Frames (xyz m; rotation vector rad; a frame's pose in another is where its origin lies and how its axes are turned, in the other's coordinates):
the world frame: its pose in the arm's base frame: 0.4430 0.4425 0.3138 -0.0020 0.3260 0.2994
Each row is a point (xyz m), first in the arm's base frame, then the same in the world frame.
Working: the arm's base frame: its pose in the world frame: -0.4293 -0.3090 -0.4591 0.0020 -0.3260 -0.2994

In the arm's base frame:
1: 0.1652 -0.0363 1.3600
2: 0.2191 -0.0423 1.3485
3: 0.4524 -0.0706 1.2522
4: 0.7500 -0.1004 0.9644
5: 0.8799 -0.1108 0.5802
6: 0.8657 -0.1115 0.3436
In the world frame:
1: -0.7199 -0.3289 0.8800
2: -0.6693 -0.3508 0.8858
3: -0.4363 -0.4500 0.8667
4: -0.0851 -0.5780 0.6862
5: 0.1506 -0.6433 0.3625
6: 0.2122 -0.6508 0.1338

